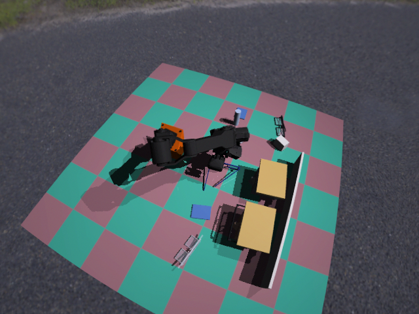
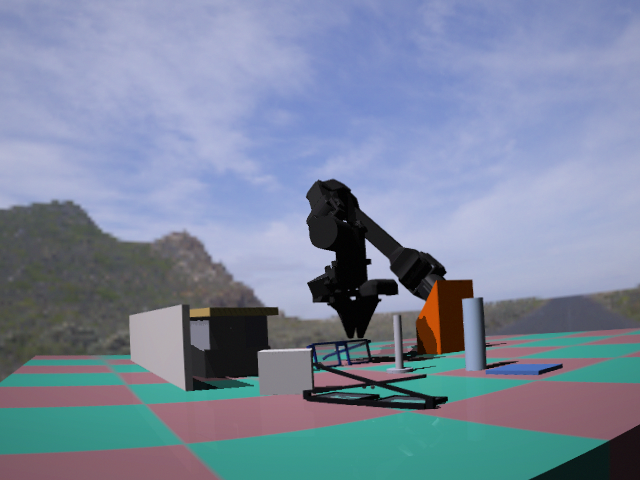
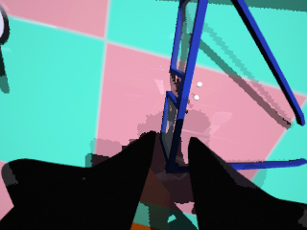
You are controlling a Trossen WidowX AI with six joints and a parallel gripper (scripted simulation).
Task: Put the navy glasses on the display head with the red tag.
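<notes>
My gripper tip is 30 mm short of the thin post, 190 mm to the right of it and 20 mm above it. The rest, counted from my gripper tip: white wall 360 mm ahead, 110 mm to the right, 10 mm above; white cube 240 mm ahead, 260 mm to the left, 20 mm below.
</notes>
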